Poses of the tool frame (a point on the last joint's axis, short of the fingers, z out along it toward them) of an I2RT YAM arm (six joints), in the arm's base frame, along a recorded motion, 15 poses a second.
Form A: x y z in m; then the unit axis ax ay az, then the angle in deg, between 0 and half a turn.
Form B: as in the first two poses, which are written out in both.
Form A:
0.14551 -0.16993 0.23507 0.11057 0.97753 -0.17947 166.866
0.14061 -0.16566 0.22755 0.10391 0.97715 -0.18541 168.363
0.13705 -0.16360 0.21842 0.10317 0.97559 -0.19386 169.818
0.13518 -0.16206 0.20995 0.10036 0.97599 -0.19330 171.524
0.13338 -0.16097 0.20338 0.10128 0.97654 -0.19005 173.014
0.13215 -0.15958 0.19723 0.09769 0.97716 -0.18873 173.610
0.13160 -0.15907 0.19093 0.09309 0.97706 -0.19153 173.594
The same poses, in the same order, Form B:
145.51 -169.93 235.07 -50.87 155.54 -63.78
140.61 -165.66 227.55 -55.14 155.70 -67.28
137.05 -163.60 218.42 -59.28 155.46 -71.36
135.18 -162.06 209.95 -63.15 156.17 -74.90
133.38 -160.97 203.38 -66.27 157.01 -78.12
132.15 -159.58 197.23 -67.81 157.33 -79.23
131.60 -159.07 190.93 -68.27 157.02 -79.16

